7 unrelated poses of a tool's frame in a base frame.
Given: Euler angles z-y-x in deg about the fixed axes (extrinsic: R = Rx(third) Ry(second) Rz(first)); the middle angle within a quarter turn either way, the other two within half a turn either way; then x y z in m.
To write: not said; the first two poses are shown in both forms.
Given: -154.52 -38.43 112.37 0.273 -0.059 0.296
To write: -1.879 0.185 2.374 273 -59 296
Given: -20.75 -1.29 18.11 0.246 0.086 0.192
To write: 0.304 0.090 -0.352 246 86 192
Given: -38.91 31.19 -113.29 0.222 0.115 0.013
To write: -2.094 -0.828 -0.181 222 115 13
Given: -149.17 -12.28 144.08 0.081 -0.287 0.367
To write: -2.499 0.153 2.585 81 -287 367
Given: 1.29 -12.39 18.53 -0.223 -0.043 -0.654
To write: 0.326 -0.212 -0.048 -223 -43 -654
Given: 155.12 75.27 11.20 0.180 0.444 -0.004
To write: 0.729 -1.230 2.332 180 444 -4
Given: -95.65 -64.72 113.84 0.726 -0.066 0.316
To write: -1.934 1.064 1.658 726 -66 316
